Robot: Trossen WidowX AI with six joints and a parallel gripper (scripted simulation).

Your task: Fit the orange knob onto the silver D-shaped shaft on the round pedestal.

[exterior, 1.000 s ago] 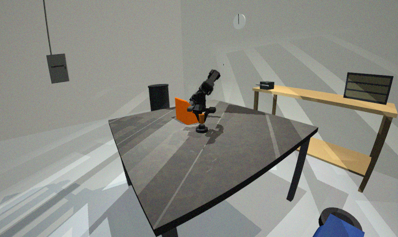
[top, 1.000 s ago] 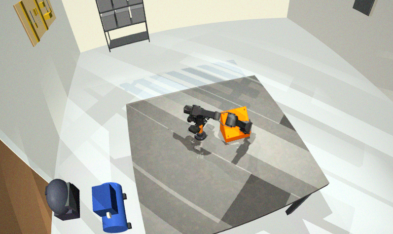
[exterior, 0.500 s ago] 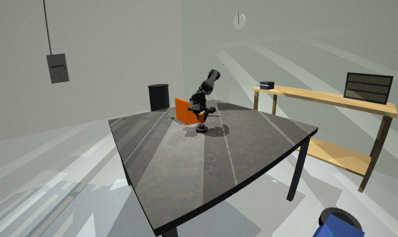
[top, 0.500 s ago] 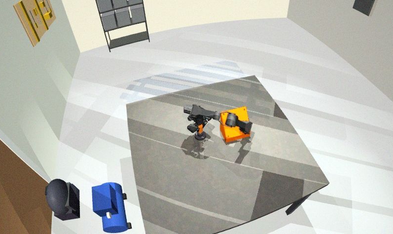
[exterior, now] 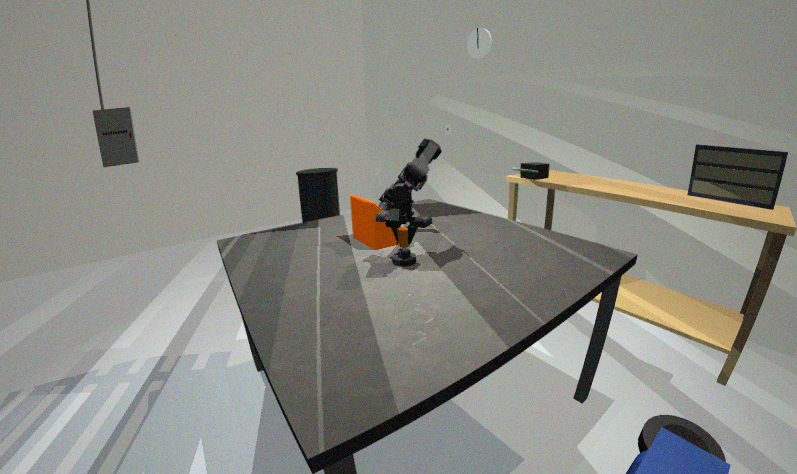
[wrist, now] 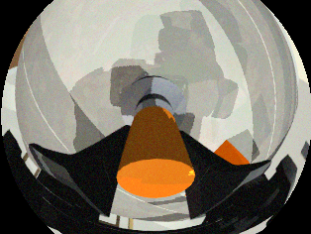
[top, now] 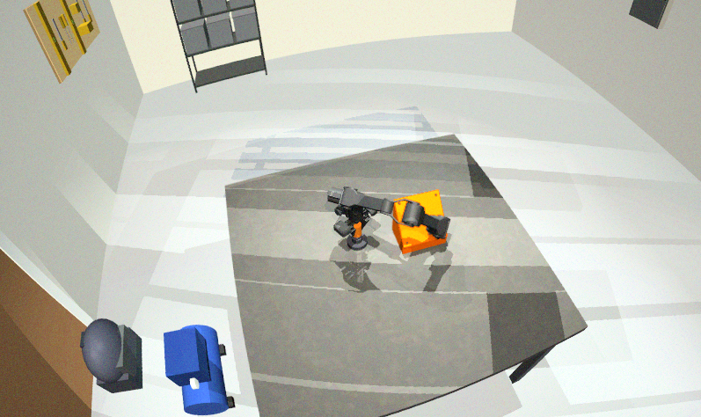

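My gripper tip is now 3 cm below the orange knob. From my gripper tip the other things lie so: round pedestal (4 cm below).
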